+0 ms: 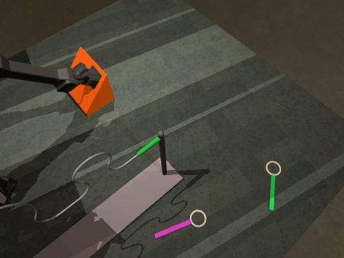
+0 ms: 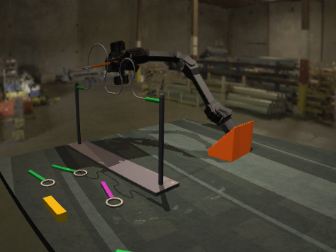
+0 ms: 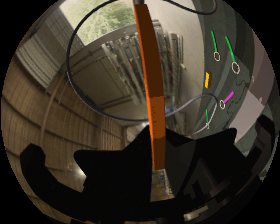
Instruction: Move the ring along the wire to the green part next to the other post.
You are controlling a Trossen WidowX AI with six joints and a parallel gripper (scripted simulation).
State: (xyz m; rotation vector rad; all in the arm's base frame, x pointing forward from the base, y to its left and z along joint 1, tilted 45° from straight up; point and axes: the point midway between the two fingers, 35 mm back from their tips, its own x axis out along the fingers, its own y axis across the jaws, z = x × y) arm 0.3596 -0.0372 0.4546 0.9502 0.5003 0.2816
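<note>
Right now the orange-handled ring is 9 cm to the right of my gripper tip, 2 cm below it and 1 cm ahead of it. Also, from my gripper tip: green-handled ring: 60 cm to the left, 40 cm below, 27 cm ahead; then yellow block: 39 cm below, 38 cm ahead, 27 cm to the left; then magenta-handled ring: 40 cm below, 28 cm to the left, 19 cm ahead.
</note>
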